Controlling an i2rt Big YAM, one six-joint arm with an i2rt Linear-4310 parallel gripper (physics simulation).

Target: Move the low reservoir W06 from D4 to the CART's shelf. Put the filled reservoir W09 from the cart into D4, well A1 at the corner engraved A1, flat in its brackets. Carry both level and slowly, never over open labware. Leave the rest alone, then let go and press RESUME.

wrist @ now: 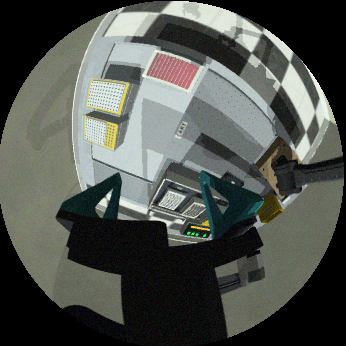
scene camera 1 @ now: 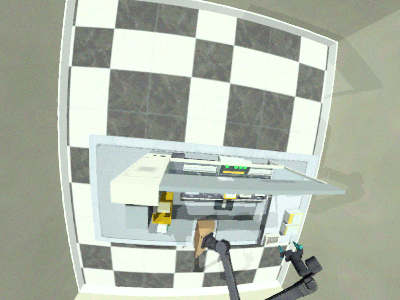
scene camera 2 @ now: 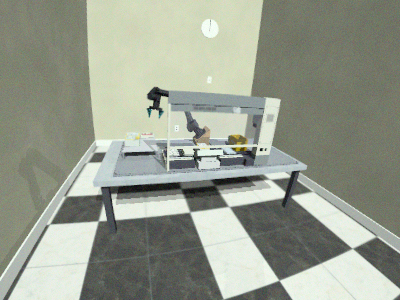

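Where they show: gripper, fingertip midpoint: (wrist: 160,175) (scene camera 1: 285,243) (scene camera 2: 154,118); arm's base at its link origin: (wrist: 282,170) (scene camera 1: 206,239).
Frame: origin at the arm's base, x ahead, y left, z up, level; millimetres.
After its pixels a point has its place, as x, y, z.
A reservoir with red liquid in parallel troughs (wrist: 173,71) @[42, -550, -13] (scene camera 1: 272,239) @[44, -554, -7] (scene camera 2: 147,134) @[24, -554, -13] lies on the cart's shelf (wrist: 131,152) @[326, -543, -35], near its edge; its label is unreadable. My gripper (scene camera 1: 290,246) @[174, -473, 187] (scene camera 2: 155,116) @[174, -473, 187] (wrist: 160,175) @[174, -473, 187] is open and empty, high above the cart side of the table and beside the red reservoir in the overhead view. The deck's near corner shows white labware (wrist: 171,199) @[443, -305, -24] behind my fingers. I cannot tell the low reservoir W06 or slot D4 in these views. A panel with green lights (scene camera 1: 234,169) (wrist: 196,231) @[563, -49, 32] is at the deck's far edge; the RESUME lettering is unreadable.
Two yellow-and-white tip boxes (wrist: 106,96) @[165, -656, 35] (wrist: 100,131) @[261, -642, 35] stand on the cart. The machine's raised grey cover (scene camera 1: 250,185) @[600, 68, 421] (scene camera 2: 215,98) @[614, -35, 426] overhangs the deck. A second dark arm (scene camera 1: 227,270) @[-57, -122, 194] (wrist: 317,174) @[-48, -157, 187] reaches to a tan block (scene camera 1: 205,230) @[88, 33, 14]. A yellow bin (wrist: 270,209) @[176, 288, 7] (scene camera 2: 237,142) stands farther along.
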